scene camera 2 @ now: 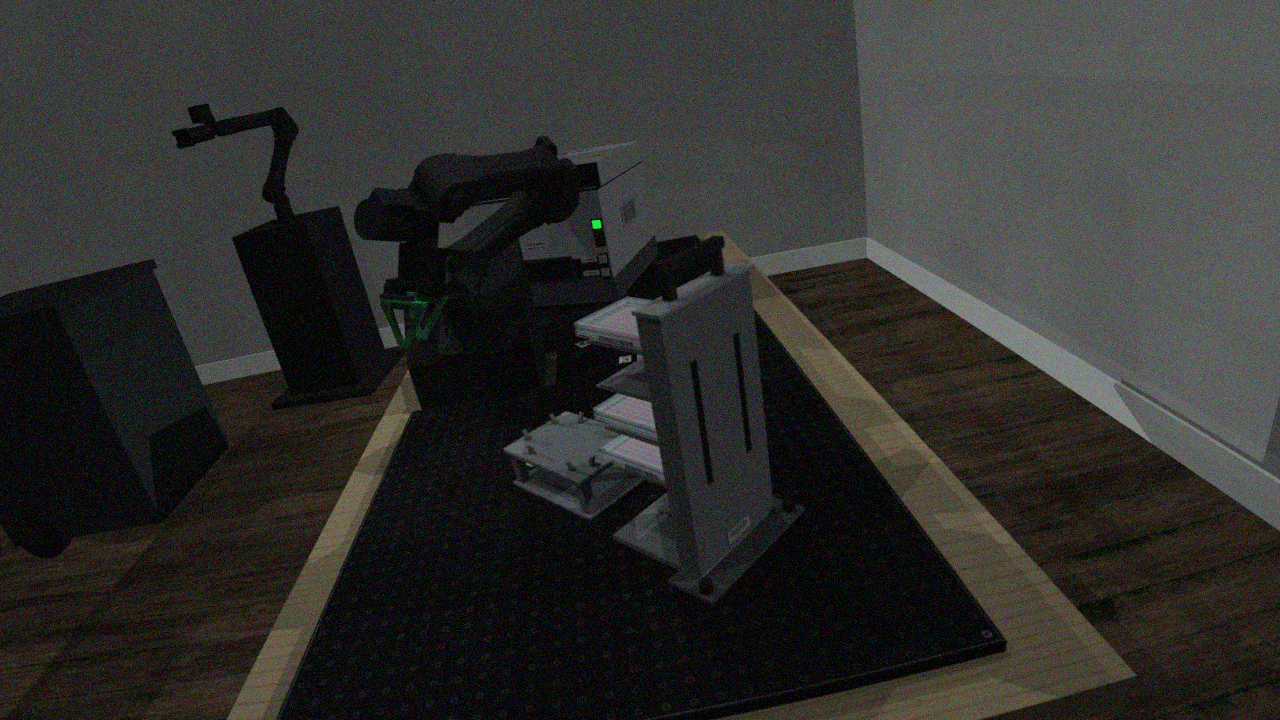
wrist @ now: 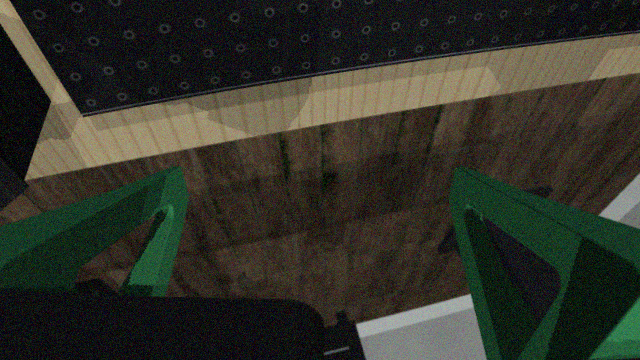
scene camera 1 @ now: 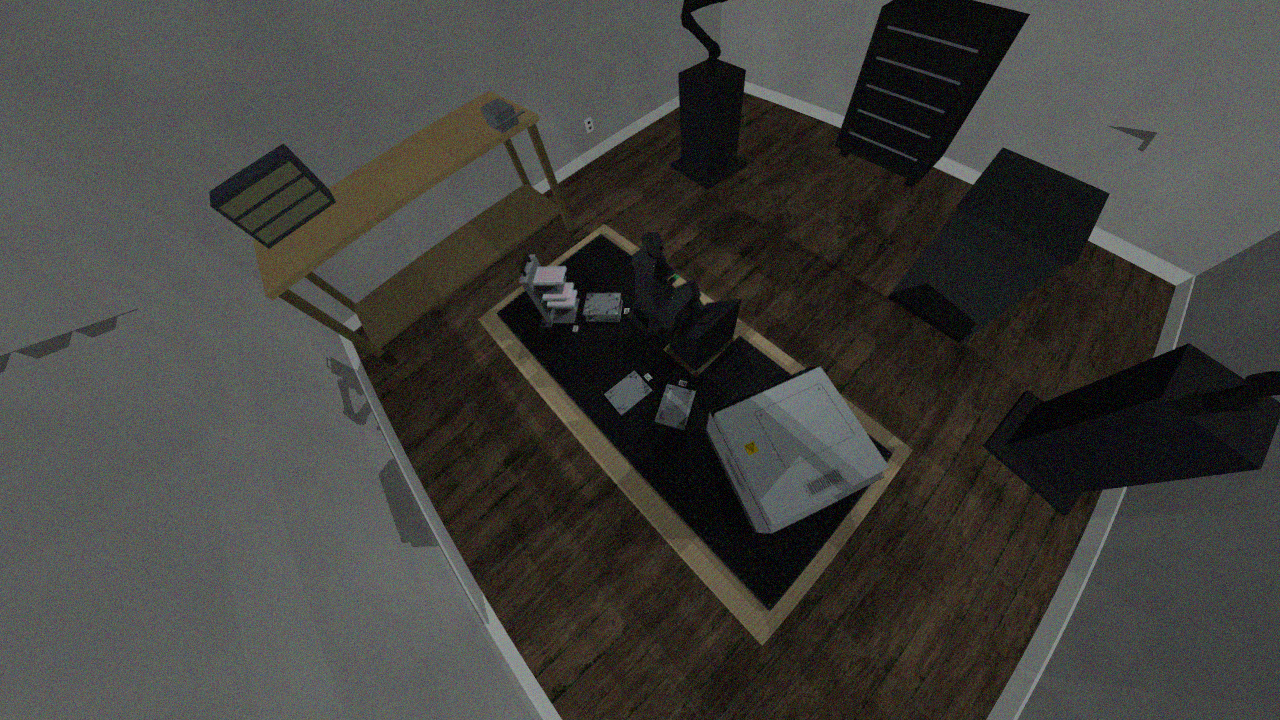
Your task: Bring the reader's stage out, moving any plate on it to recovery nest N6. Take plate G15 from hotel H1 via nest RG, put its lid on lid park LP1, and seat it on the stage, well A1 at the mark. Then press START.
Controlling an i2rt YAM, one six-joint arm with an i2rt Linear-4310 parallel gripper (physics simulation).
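Frame: origin at the arm's base, x right, y back, z down, level; centimetres.
Seen in the pictures: gripper, fingertip midpoint: (scene camera 2: 413,343) (wrist: 318,181); arm's base at its link origin: (scene camera 2: 460,305) (scene camera 1: 702,317).
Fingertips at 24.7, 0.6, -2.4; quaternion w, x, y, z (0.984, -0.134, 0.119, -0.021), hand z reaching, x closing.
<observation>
Pixels of each thing's top centre, then the offset from my fingertips to it, as dx, dy, dz.
- upper plate at its top centre: (scene camera 2: 641,315) (scene camera 1: 549,274) +27.7, -37.3, -8.7
- low nest with posts, top centre: (scene camera 2: 570,433) (scene camera 1: 601,301) +15.7, -24.2, +10.7
- white reader at its top centre: (scene camera 2: 552,160) (scene camera 1: 798,437) -79.8, -15.1, -15.2
My gripper (scene camera 2: 411,333) (wrist: 318,181) has green fingers, stands open and empty, and hangs beyond the long wooden table edge, over the floor in the wrist view. The pale hotel (scene camera 1: 559,309) (scene camera 2: 711,420) stands at one end, with pinkish plates on several shelves; their labels are unreadable. The upper plate (scene camera 1: 549,275) (scene camera 2: 611,322) is on its top shelf. A low nest with posts (scene camera 1: 602,306) (scene camera 2: 572,445) stands beside the hotel, with no plate visible on it. The white reader (scene camera 1: 796,447) (scene camera 2: 626,210) shows a green light (scene camera 2: 596,224); I cannot make out its stage.
Two flat pale fixtures, one (scene camera 1: 628,392) and another (scene camera 1: 675,406), lie between hotel and reader; I cannot tell which is LP1. The arm's dark base block (scene camera 1: 704,337) is at the long edge. Dark cabinets, one (scene camera 1: 1006,237) (scene camera 2: 107,402) nearest the arm's side, stand on the floor.
</observation>
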